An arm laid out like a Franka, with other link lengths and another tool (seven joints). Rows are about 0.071 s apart.
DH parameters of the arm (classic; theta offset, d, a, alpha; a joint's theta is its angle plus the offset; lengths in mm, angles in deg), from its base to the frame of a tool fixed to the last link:
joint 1: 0 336.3 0 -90
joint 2: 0 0 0 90
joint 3: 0 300.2 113.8 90
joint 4: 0 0 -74.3 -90
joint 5: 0 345.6 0 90
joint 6: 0 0 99.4 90
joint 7: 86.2 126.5 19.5 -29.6
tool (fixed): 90 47.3 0 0
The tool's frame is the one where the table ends.
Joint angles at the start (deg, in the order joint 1, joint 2, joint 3, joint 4, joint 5, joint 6, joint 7): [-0.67, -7.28, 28.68, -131.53, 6.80, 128.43, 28.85]
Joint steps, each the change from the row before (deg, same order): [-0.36, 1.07, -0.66, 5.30, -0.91, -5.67, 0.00]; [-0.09, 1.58, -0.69, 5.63, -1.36, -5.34, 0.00]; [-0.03, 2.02, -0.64, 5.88, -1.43, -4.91, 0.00]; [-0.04, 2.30, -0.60, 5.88, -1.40, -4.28, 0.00]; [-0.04, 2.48, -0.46, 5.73, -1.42, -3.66, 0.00]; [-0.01, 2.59, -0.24, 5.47, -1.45, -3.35, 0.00]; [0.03, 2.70, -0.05, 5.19, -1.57, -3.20, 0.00]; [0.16, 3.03, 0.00, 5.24, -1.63, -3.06, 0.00]
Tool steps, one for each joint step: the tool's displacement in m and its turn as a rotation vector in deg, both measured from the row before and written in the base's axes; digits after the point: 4 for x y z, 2 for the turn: [0.0130, -0.0012, 0.0223, -0.46, 1.22, -0.02]; [0.0138, -0.0013, 0.0218, -0.65, 0.91, 0.31]; [0.0149, -0.0020, 0.0208, -0.55, 0.65, 0.25]; [0.0159, -0.0034, 0.0190, -0.39, 0.32, 0.04]; [0.0160, -0.0039, 0.0167, -0.31, 0.04, -0.04]; [0.0146, -0.0037, 0.0136, -0.38, 0.07, 0.01]; [0.0131, -0.0037, 0.0101, -0.56, 0.24, 0.07]; [0.0133, -0.0035, 0.0068, -0.55, 0.37, 0.05]
